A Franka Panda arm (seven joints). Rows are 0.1 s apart.
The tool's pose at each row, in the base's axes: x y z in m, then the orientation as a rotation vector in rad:
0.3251 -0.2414 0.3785 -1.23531 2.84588 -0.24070
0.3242 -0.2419 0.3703 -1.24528 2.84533 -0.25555
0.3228 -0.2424 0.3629 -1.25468 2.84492 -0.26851
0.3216 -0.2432 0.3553 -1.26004 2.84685 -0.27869
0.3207 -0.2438 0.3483 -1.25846 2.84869 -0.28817
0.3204 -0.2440 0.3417 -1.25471 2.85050 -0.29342
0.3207 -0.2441 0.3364 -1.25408 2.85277 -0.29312
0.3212 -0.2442 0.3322 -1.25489 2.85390 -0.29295
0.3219 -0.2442 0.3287 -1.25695 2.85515 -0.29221
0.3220 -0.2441 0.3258 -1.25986 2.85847 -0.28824
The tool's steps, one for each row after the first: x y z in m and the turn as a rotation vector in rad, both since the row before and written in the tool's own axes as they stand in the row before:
0.0007 0.0016 0.0081 0.00682 0.00750 -0.00649
0.0010 0.0019 0.0072 0.00575 0.00688 -0.00607
0.0010 0.0016 0.0075 0.00388 0.00669 -0.00311
0.0006 0.0014 0.0069 0.00466 0.00426 0.00118
-0.0001 0.0012 0.0065 0.00271 0.00215 0.00257
-0.0005 0.0006 0.0052 -0.00102 0.00159 0.00078
-0.0005 0.0003 0.0042 -0.00070 0.00113 -0.00031
-0.0007 0.0001 0.0035 -0.00127 0.00141 -0.00105
-0.0003 0.0005 0.0028 -0.00404 0.00230 -0.00119

